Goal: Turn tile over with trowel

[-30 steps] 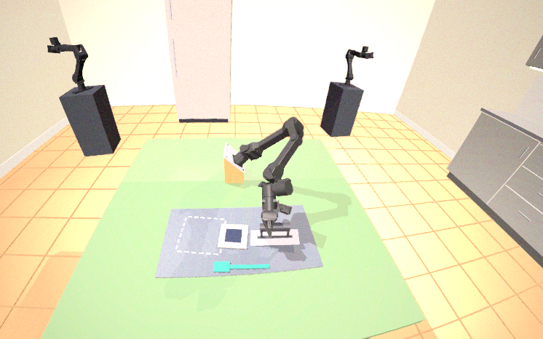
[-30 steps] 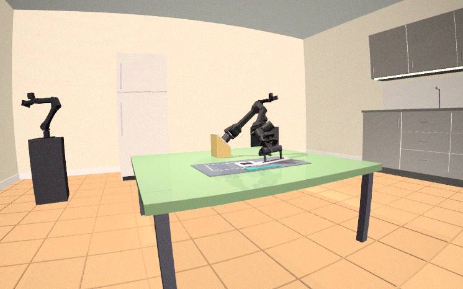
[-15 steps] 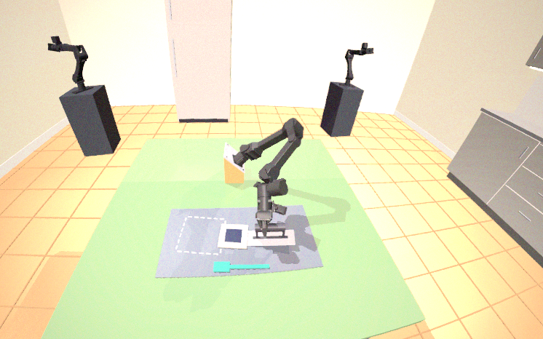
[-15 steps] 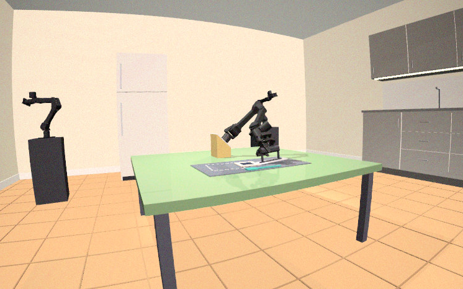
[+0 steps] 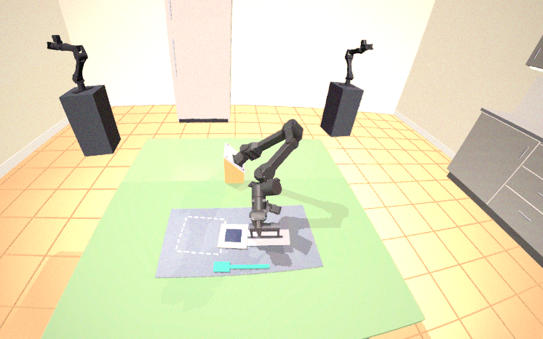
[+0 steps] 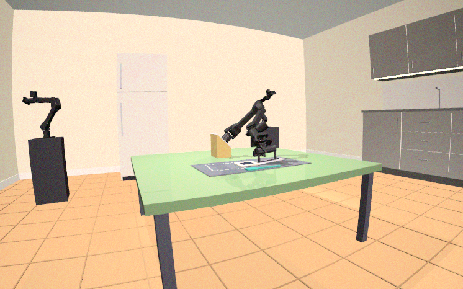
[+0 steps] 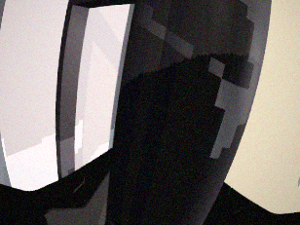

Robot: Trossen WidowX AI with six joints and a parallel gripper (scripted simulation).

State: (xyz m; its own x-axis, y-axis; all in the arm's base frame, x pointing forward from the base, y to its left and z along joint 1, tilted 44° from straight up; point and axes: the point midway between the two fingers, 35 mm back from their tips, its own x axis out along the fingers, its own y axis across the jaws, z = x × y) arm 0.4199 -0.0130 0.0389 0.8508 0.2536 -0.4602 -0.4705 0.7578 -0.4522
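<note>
My gripper tip is 8 cm above the grey mat, 7 cm to the left of it and 5 cm past it. The rest, counted from my gripper tip: square tile 10 cm to the right, 6 cm behind, 5 cm below; then teal flat tool 11 cm to the right, 8 cm ahead, 5 cm below; then trowel 3 cm behind, 1 cm to the left, 1 cm below.
</note>
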